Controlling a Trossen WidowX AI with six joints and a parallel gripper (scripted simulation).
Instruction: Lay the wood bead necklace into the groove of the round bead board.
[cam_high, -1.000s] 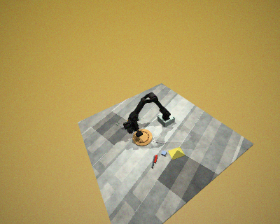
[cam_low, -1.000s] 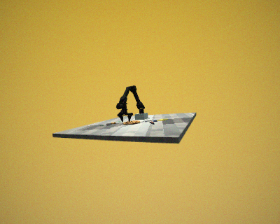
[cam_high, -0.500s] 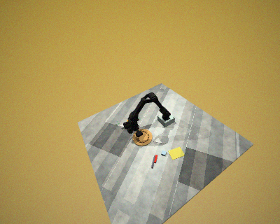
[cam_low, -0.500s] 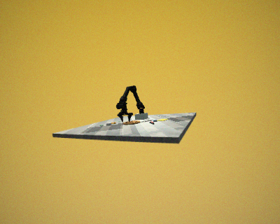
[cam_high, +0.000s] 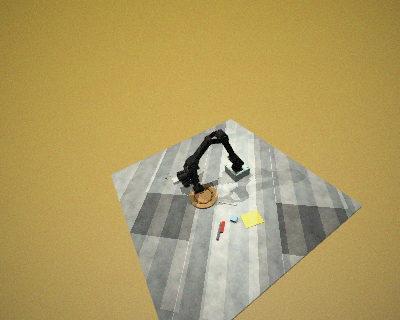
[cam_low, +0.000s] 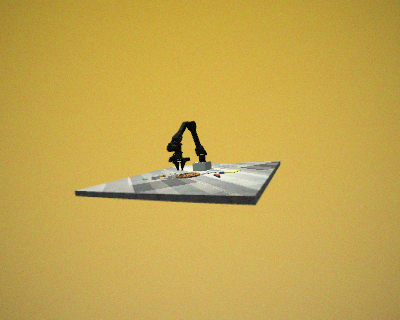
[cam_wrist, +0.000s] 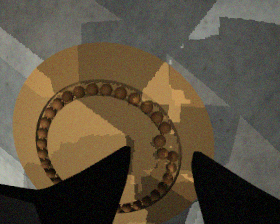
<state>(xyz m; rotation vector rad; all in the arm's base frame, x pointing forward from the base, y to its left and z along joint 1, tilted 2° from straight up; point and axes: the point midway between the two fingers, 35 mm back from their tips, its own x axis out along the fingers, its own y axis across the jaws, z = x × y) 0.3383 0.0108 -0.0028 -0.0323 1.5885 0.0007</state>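
Now: the round bead board 5 cm to the left of my gripper tip, 4 cm below it and 3 cm behind it. The rest, counted from my gripper tip: thin grey stick: 18 cm to the left, 15 cm behind, 5 cm below; red-handled tool: 32 cm to the left, 4 cm below, 3 cm behind; grey piece: 18 cm to the right, 11 cm ahead, 4 cm below.
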